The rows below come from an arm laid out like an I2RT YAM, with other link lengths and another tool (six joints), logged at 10 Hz.
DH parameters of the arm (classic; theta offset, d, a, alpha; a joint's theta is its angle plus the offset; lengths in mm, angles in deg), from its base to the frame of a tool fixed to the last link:
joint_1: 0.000 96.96 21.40 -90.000
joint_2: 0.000 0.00 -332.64 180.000
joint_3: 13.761 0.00 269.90 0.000
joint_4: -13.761 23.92 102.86 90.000
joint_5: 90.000 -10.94 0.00 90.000
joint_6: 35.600 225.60 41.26 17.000
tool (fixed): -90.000 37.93 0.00 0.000
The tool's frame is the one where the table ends.
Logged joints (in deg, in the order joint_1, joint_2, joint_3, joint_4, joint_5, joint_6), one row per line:
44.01, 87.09, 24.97, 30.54, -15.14, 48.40
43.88, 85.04, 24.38, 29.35, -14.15, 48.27
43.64, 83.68, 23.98, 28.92, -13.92, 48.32
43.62, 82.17, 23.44, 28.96, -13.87, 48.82
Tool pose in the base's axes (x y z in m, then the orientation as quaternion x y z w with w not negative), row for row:
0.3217, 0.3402, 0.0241, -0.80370, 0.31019, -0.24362, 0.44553
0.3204, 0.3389, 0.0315, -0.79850, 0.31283, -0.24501, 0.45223
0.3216, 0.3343, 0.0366, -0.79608, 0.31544, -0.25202, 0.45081
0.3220, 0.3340, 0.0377, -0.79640, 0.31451, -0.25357, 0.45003
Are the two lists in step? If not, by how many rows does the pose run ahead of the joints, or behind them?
The pose runs 2 rows ahead of the joints: the pose in row i belongs to the joints in row i + 2.
